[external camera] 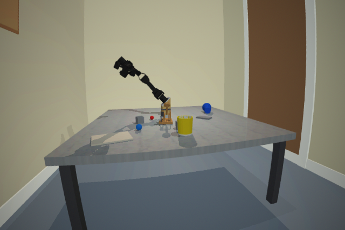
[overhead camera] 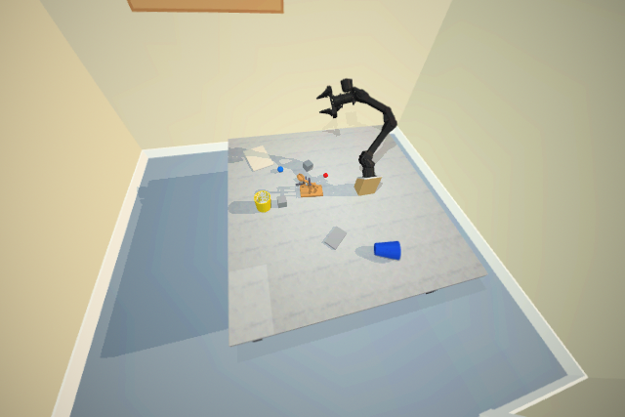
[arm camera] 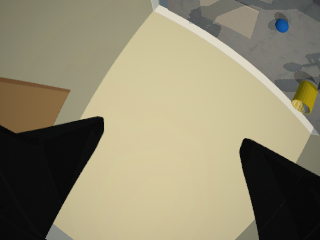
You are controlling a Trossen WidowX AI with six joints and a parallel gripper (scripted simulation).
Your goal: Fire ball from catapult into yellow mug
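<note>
Now: gripper tip 140 mm short of the wooden catapult, 290 mm to the right of it and 330 mm above it. Also, from my gripper tip: blue ball: 260 mm ahead, 90 mm to the left, 390 mm below; red ball: 10 mm behind, 220 mm to the left, 390 mm below; beige board: 380 mm ahead, 70 mm to the right, 400 mm below.
</note>
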